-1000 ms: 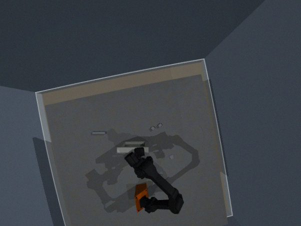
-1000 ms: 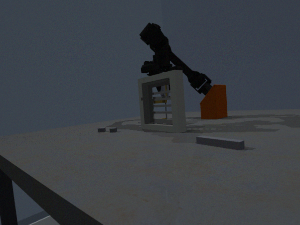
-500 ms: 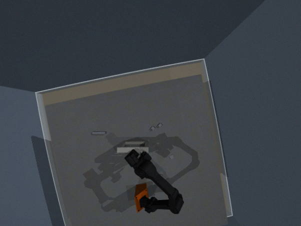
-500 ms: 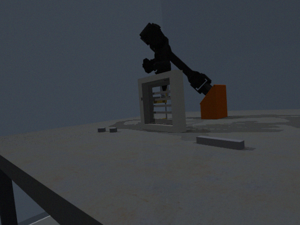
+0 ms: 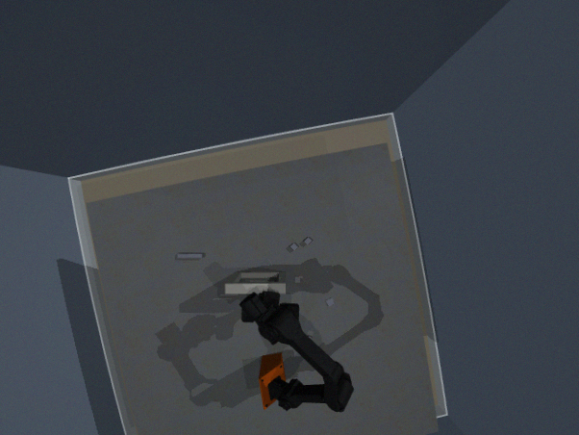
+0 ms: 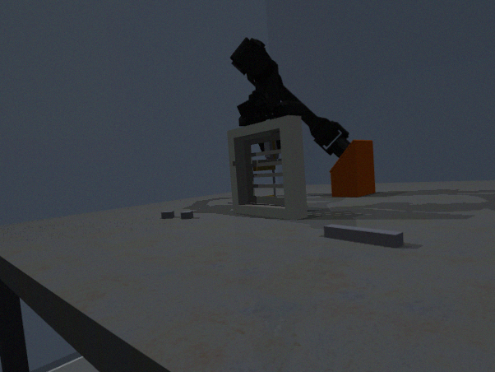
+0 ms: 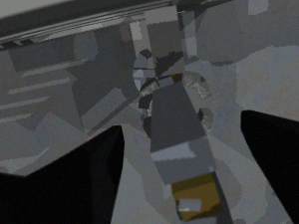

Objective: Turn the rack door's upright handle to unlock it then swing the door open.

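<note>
The handle is 10 mm to the left of my gripper tip and 20 mm below it. The rest, counted from my gripper tip: grey bar: 210 mm ahead, 310 mm to the left, 130 mm below.
</note>
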